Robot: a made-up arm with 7 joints.
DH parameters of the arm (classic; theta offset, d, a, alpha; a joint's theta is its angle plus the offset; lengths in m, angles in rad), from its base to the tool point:
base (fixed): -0.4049 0 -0.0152 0
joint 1: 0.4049 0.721 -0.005 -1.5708
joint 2: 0 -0.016 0.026 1.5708
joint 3: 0 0.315 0.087 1.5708
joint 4: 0 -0.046 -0.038 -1.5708
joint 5: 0 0.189 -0.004 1.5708
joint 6: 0 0.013 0.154 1.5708
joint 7: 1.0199 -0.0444 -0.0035 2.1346
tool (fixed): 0.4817 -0.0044 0 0
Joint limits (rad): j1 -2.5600..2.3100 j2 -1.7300..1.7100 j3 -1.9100..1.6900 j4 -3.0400..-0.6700 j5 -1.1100..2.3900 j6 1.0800..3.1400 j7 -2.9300..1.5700
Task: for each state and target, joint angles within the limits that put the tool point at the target. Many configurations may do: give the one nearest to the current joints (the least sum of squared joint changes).
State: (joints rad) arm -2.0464 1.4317 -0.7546 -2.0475 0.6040 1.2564 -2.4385
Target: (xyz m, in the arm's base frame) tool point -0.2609 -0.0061 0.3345
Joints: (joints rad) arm -2.0885 1.6195 -0.5963 -2.0912 0.6131 1.2098 -2.4414
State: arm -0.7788 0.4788 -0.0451 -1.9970 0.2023 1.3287 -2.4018
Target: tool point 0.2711 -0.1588 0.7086
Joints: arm -0.6783 0.1768 0.0988 -2.4635 0.2224 1.0800 -2.3973
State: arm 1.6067 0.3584 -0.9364 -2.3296 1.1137 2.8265 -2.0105
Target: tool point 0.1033 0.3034 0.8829
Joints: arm 2.0997 0.3404 -0.6697 -2.5151 1.3085 3.0433 -1.9973
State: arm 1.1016 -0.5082 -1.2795 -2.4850 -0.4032 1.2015 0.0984
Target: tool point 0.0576 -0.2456 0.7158
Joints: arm 0.4417 -0.5404 -1.9100 -2.6967 -0.4515 1.0800 0.0873
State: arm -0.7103 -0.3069 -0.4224 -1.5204 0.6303 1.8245 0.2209
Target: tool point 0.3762 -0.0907 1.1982
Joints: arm -0.2293 -0.0293 0.0220 -1.3904 0.5265 1.7301 0.2320
